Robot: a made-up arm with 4 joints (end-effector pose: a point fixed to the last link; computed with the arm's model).
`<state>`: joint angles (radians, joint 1 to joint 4).
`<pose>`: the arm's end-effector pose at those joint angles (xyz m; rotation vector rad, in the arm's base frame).
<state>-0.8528 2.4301 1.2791 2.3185</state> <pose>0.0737 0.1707 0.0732 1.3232 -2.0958 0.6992</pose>
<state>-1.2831 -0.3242 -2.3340 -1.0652</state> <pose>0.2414 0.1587 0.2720 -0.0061 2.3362 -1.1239</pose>
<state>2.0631 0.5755 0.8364 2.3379</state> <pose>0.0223 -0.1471 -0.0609 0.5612 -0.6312 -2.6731</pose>
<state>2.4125 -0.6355 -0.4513 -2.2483</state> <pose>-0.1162 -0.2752 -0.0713 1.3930 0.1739 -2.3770</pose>
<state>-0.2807 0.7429 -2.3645 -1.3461</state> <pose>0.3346 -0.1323 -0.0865 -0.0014 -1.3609 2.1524</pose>
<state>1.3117 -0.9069 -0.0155 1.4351</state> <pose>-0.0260 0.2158 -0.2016 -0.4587 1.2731 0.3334</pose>
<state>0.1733 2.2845 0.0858 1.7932</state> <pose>0.2141 -0.1964 0.1316 2.1959 -0.0060 -0.1649</pose>
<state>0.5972 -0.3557 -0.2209 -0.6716</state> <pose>0.3007 0.1074 0.1513 0.9906 0.3162 -0.2668</pose>
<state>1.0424 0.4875 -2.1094 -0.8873</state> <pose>-0.0853 0.0530 -0.3039 0.7850 -0.7465 0.9378</pose>
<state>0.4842 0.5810 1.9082 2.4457</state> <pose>0.3142 -0.0124 0.2301 1.2038 -1.4319 -2.3104</pose>
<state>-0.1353 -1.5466 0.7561 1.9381</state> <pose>0.0588 0.0194 -0.0207 -0.4233 -0.2571 0.7243</pose>
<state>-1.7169 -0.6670 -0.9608 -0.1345</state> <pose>-0.1870 0.2199 0.2585 0.8911 -2.5472 0.5108</pose>
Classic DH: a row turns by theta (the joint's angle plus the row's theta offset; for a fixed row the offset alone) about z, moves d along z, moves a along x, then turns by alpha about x. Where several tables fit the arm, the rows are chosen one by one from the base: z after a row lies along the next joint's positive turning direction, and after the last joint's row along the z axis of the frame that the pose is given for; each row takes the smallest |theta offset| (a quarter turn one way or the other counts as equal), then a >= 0, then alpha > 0; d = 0 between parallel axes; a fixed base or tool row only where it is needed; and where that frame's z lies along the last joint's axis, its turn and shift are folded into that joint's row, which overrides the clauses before.
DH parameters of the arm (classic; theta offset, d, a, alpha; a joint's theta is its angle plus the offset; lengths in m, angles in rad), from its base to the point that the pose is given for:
base (fixed): 0 0.0391 0 -1.5708
joint 1: 1.5708 -0.0283 0.0217 -1.5708
joint 2: 0 -0.3659 -0.0752 1.5708
joint 3: 0 0.0246 0.0269 -1.5708
joint 4: -1.5708 0.1446 0.286 1.5708
tool (fixed): -1.5708 0.0362 0 0

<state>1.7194 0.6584 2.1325 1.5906</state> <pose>0.2041 0.2384 -0.1710 -0.0332 -1.6482 -1.4476</pose>
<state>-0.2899 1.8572 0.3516 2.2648</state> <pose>0.0915 -0.1146 0.2122 2.1535 -0.5888 0.2253</pose>
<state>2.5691 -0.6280 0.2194 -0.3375</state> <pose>-0.0390 0.0791 -0.3562 0.4192 2.5218 -1.2626</pose>
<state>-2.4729 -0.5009 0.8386 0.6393</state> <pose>-0.2197 0.1799 -0.0068 -0.5243 -1.7186 0.0286</pose>
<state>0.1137 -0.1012 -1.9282 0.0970</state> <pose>0.4261 0.2883 -0.0534 -0.0079 -1.8054 -0.1871</pose>
